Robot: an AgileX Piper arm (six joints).
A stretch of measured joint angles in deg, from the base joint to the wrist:
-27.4 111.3 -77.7 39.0 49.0 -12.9
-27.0 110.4 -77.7 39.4 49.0 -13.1
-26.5 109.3 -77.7 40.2 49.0 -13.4
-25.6 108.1 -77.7 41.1 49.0 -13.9
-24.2 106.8 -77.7 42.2 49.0 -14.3
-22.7 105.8 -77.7 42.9 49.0 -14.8
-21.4 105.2 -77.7 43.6 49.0 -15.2
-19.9 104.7 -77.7 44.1 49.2 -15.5
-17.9 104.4 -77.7 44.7 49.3 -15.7
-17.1 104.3 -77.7 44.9 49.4 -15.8
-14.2 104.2 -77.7 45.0 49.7 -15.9
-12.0 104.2 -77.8 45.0 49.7 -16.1
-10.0 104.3 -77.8 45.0 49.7 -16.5
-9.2 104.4 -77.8 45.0 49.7 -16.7
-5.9 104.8 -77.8 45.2 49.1 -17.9
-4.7 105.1 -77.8 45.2 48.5 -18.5
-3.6 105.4 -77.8 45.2 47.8 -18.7
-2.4 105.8 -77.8 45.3 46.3 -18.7
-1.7 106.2 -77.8 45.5 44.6 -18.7
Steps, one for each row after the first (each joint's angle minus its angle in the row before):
0.4 -0.9 0.0 0.4 0.0 -0.2
0.5 -1.1 0.0 0.8 0.0 -0.3
0.9 -1.2 0.0 0.9 0.0 -0.5
1.4 -1.3 0.0 1.1 0.0 -0.4
1.5 -1.0 0.0 0.7 0.0 -0.5
1.3 -0.6 0.0 0.7 0.0 -0.4
1.5 -0.5 0.0 0.5 0.2 -0.3
2.0 -0.3 0.0 0.6 0.1 -0.2
0.8 -0.1 0.0 0.2 0.1 -0.1
2.9 -0.1 0.0 0.1 0.3 -0.1
2.2 0.0 -0.1 0.0 0.0 -0.2
2.0 0.1 0.0 0.0 0.0 -0.4
0.8 0.1 0.0 0.0 0.0 -0.2
3.3 0.4 0.0 0.2 -0.6 -1.2
1.2 0.3 0.0 0.0 -0.6 -0.6
1.1 0.3 0.0 0.0 -0.7 -0.2
1.2 0.4 0.0 0.1 -1.5 0.0
0.7 0.4 0.0 0.2 -1.7 0.0

